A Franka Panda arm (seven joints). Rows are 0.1 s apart.
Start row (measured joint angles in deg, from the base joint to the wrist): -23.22, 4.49, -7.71, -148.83, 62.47, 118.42, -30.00
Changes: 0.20, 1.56, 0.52, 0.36, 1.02, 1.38, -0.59; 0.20, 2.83, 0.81, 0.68, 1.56, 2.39, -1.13; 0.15, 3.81, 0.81, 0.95, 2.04, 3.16, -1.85; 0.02, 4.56, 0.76, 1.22, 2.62, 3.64, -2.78; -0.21, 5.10, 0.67, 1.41, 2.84, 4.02, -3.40; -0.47, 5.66, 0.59, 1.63, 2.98, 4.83, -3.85
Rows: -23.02, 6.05, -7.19, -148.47, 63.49, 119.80, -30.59; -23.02, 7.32, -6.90, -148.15, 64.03, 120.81, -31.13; -23.07, 8.30, -6.90, -147.88, 64.51, 121.58, -31.85; -23.20, 9.05, -6.95, -147.61, 65.09, 122.06, -32.78; -23.43, 9.59, -7.04, -147.42, 65.31, 122.44, -33.40; -23.69, 10.15, -7.12, -147.20, 65.45, 123.25, -33.85
